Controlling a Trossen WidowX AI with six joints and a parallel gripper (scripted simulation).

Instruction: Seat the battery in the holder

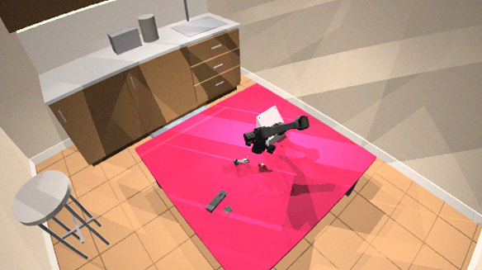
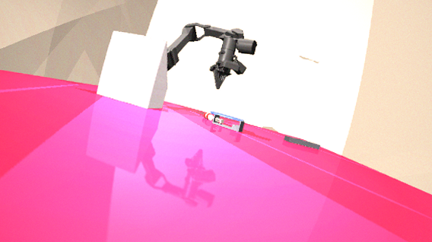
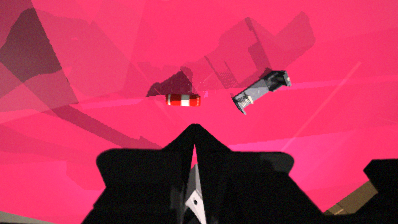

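The battery lies 10 mm behind my gripper tip, 20 mm to the left of it and 110 mm below it.
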